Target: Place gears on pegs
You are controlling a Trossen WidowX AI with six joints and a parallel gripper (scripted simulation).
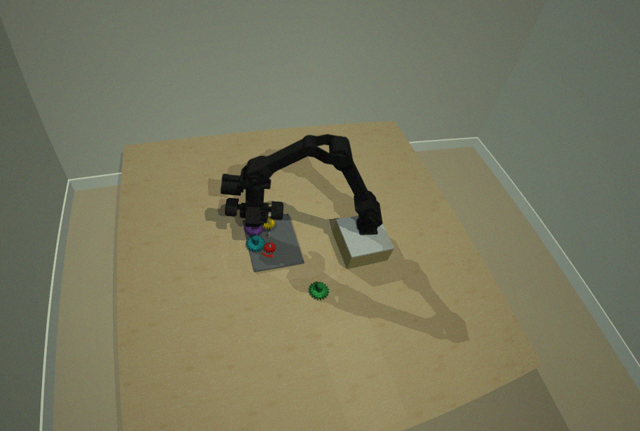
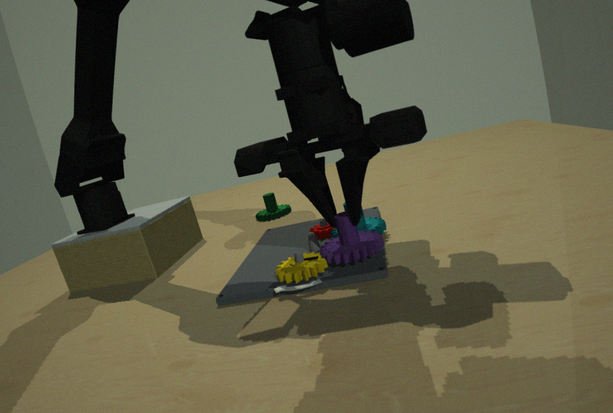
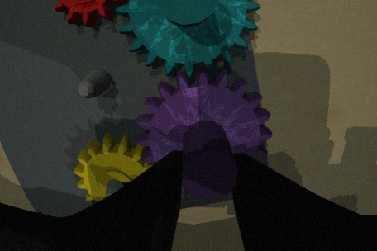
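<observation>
Right now the purple gear is 1 cm below my gripper tip. The rest, counted from my gripper tip: yellow gear (5 cm behind, 3 cm to the right, 2 cm below); teal gear (1 cm behind, 6 cm to the left, 2 cm below); white arrow (4 cm behind, 6 cm to the right, 3 cm below).
</observation>
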